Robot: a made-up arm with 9 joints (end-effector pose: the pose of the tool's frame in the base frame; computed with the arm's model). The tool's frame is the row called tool. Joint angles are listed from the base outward.
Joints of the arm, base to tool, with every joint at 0 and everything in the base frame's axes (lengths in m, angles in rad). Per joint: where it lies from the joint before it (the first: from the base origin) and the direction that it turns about. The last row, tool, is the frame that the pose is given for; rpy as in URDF.
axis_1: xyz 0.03 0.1 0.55 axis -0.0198 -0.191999 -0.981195
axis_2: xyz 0.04 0.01 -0.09 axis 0 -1 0
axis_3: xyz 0.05 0 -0.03 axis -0.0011 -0.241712 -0.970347
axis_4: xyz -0.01 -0.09 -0.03 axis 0 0 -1
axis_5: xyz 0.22 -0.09 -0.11 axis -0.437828 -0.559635 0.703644
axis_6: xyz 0.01 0.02 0.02 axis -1 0 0
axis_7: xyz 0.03 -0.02 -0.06 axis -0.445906 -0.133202 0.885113
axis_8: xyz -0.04 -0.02 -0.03 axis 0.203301 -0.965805 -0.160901
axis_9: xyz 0.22 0 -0.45 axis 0.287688 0.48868 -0.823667
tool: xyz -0.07 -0.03 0 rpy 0.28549 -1.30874 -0.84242
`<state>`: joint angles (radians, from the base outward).
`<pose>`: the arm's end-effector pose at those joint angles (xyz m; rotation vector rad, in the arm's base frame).
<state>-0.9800 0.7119 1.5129 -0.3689 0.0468 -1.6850 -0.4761 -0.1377 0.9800</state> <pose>0.3016 0.3860 0.7609 1.4523 0.7971 -0.7617</pose>
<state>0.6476 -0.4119 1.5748 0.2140 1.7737 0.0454 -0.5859 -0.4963 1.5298</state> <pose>-0.5130 -0.3281 0.1257 1.8727 -0.1244 2.0128</pose>
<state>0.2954 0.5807 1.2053 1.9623 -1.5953 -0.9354 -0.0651 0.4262 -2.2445</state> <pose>0.1741 -0.1143 -0.3508 1.2198 -1.3251 1.8072</pose>
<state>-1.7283 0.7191 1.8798 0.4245 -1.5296 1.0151 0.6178 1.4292 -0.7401</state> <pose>0.1347 0.2058 -0.3006 -0.2341 -1.3934 -1.2745</pose>
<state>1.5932 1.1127 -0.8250 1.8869 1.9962 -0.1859 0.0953 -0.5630 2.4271</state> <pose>-0.6852 -0.4300 0.6251 0.6466 0.0946 1.4415</pose>
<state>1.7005 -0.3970 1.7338 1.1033 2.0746 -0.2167 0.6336 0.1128 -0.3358</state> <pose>-0.3787 0.5754 0.1532 -1.5214 0.4276 -0.9428</pose>
